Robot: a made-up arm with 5 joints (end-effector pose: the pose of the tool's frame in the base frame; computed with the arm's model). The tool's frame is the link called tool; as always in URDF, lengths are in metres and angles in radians. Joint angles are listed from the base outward.
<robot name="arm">
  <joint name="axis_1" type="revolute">
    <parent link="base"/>
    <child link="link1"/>
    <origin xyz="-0.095 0.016 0.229" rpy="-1.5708 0 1.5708"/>
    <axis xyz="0 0 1"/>
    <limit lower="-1.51" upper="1.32" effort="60" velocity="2"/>
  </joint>
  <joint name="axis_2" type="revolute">
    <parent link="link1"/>
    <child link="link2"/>
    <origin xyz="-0.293 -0.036 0.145" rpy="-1.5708 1.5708 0"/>
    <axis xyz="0 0 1"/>
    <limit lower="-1.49" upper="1.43" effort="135" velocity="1.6"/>
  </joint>
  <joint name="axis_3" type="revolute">
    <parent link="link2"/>
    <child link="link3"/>
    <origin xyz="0.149 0.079 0.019" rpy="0 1.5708 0"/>
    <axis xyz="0 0 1"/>
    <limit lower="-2.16" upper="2.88" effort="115" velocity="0.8"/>
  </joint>
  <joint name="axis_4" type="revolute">
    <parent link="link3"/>
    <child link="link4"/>
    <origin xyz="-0.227 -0.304 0.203" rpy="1.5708 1.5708 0"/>
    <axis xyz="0 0 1"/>
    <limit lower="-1.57" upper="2.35" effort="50" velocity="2"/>
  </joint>
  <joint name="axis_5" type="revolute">
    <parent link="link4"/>
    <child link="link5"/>
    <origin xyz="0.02 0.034 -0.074" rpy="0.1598 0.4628 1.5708"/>
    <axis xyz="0 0 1"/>
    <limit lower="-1.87" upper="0.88" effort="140" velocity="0.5"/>
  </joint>
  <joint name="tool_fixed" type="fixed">
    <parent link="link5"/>
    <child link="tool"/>
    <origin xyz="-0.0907 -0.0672 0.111" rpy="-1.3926 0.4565 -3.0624"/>
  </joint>
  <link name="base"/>
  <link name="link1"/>
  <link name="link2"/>
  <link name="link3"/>
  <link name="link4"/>
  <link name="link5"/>
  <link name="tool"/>
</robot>
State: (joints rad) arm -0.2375 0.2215 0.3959 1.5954 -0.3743
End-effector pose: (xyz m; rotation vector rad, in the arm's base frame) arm 0.1604 -0.0343 0.2303 -0.3794 -0.5935 2.6819
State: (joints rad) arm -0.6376 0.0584 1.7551 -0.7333 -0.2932
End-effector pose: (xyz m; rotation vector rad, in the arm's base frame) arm 0.0735 -0.3822 0.4737 -0.5964 -0.4931 0.1891
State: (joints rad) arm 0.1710 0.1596 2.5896 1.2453 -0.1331
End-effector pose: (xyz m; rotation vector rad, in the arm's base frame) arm 0.0199 -0.5713 0.6654 -0.3836 -2.4729 0.9692
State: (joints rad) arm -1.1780 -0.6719 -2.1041 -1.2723 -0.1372
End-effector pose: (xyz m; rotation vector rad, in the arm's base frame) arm 0.3561 -0.0520 -0.2899 2.2419 -0.1134 0.6364
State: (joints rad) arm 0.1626 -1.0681 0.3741 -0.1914 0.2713
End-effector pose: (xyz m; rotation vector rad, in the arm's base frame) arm -0.4202 0.0667 0.1430 1.2664 1.1185 -1.7701
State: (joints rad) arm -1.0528 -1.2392 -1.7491 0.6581 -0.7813
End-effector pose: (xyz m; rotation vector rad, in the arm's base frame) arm 0.2149 0.2391 -0.0199 2.9086 -0.4185 -0.2783
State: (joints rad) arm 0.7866 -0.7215 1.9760 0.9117 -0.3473
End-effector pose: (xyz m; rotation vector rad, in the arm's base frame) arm 0.0213 0.2212 0.6327 -0.0857 -1.1925 2.4609
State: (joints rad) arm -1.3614 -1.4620 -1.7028 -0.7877 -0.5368
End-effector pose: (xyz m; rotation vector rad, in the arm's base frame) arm 0.1943 0.3275 0.1547 2.5734 0.2611 1.6635
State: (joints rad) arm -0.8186 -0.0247 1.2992 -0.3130 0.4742
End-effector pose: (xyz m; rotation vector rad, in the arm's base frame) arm -0.0345 -0.2169 0.3845 -0.9954 -1.6028 0.8066
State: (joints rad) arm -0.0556 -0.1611 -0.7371 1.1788 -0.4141
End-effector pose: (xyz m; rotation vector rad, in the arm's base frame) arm 0.0554 -0.1281 -0.1440 1.1479 -1.0289 -2.4045
